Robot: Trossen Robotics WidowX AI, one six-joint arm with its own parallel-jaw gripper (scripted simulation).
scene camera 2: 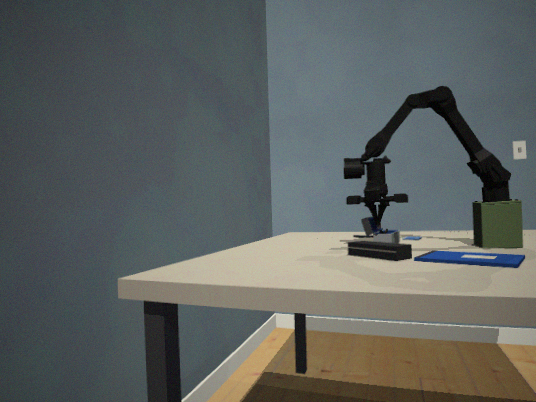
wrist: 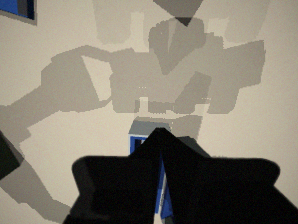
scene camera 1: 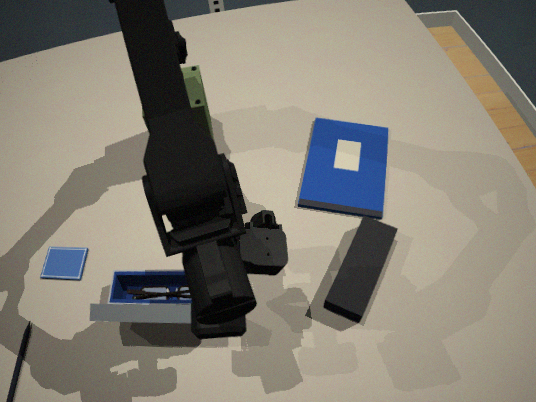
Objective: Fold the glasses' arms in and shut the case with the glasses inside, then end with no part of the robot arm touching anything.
Labels:
The gripper shows in scene camera 2, in the wrist view and in scene camera 1 (226,285). A black box shows in scene camera 2 (380,250) and in scene camera 1 (349,295); in the wrist view it is out of frame. The same spot on the gripper: (scene camera 2: 383,203) is (wrist: 111,197).

